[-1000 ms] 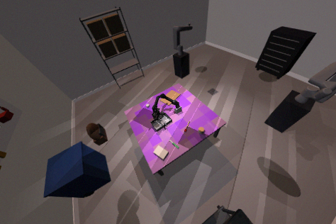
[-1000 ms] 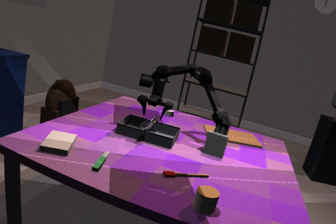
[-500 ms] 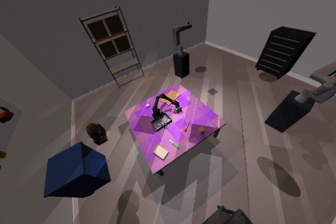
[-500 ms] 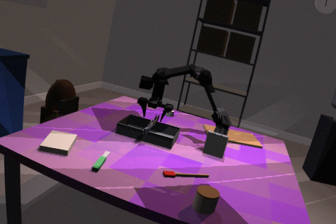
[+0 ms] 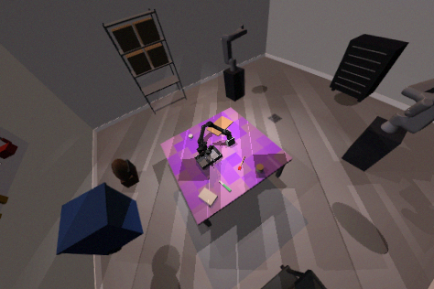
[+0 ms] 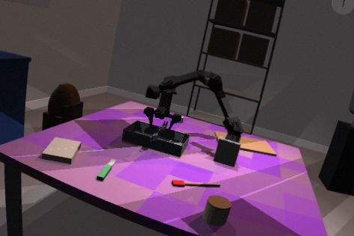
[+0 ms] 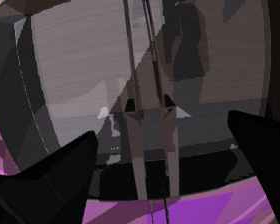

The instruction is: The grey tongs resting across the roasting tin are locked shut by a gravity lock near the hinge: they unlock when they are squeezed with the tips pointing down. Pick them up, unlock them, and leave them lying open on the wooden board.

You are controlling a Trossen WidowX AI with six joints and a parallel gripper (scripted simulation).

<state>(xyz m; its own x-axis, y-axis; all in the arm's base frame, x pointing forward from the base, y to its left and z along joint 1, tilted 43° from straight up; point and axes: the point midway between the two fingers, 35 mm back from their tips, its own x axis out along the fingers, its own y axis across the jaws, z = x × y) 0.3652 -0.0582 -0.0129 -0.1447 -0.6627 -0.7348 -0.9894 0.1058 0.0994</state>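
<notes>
The roasting tin is 2 cm to the left of my gripper tip and 4 cm below it. Also, from my gripper tip: beige block: 31 cm ahead, 41 cm to the left, 5 cm below; wooden board: 48 cm behind, 34 cm to the right, 6 cm below; red spatula: 22 cm behind, 38 cm to the left, 6 cm below.
</notes>
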